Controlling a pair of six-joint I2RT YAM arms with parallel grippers.
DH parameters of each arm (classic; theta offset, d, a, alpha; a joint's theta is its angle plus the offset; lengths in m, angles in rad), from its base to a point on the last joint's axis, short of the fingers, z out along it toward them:
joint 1: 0 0.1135 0.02 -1.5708
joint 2: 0 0 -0.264 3.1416
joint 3: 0.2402 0 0.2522 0
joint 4: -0.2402 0 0.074 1.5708
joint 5: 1.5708 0 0 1.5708
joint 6: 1.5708 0.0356 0 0
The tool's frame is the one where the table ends.
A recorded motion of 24 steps. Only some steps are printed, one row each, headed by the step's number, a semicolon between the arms.
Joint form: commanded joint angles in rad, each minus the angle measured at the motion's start. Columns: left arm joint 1, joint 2, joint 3, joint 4, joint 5, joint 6; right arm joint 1, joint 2, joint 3, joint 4, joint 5, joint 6.
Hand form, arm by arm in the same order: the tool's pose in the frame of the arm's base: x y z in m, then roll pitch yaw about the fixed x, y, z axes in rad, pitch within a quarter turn. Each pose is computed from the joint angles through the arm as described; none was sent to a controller.
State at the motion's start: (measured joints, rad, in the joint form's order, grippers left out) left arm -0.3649 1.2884 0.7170 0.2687 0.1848 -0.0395; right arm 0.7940 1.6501 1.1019 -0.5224 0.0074 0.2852
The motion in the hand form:
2: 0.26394 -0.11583 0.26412 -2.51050 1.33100 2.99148; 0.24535 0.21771 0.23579 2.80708 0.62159 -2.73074
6: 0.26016 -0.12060 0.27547 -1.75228 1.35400 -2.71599; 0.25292 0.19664 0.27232 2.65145 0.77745 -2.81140
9: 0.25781 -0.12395 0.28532 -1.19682 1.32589 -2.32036; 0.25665 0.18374 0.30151 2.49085 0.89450 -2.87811
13: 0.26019 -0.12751 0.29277 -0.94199 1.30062 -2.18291; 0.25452 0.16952 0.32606 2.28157 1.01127 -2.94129
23: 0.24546 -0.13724 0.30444 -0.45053 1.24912 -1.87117; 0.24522 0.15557 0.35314 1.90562 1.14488 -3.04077
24: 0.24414 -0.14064 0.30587 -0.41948 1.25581 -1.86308; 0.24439 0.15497 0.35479 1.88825 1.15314 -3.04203
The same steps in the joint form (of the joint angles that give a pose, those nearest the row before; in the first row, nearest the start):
2: 0.0022 -0.0072 0.0013 0.0823 0.2390 -0.0155; -0.0847 -0.1039 -0.0231 0.1000 -0.1601 -0.0410
6: 0.0014 -0.0018 -0.0210 0.2747 0.4190 -0.1470; -0.1627 -0.2007 -0.0222 0.1815 -0.2767 -0.0641
9: 0.0013 0.0225 -0.0342 0.4803 0.5613 -0.2714; -0.2160 -0.2561 -0.0046 0.2494 -0.4016 -0.0739
13: 0.0013 0.0642 -0.0191 0.6249 0.6608 -0.3612; -0.2696 -0.3151 -0.0123 0.3429 -0.5806 -0.0826
23: -0.0432 0.0958 -0.0416 0.9370 0.7463 -0.5150; -0.3235 -0.3766 -0.0374 0.5159 -0.8902 -0.0479
24: -0.0553 0.0979 -0.0349 0.9381 0.7582 -0.5110; -0.3254 -0.3798 -0.0373 0.5231 -0.9071 -0.0477

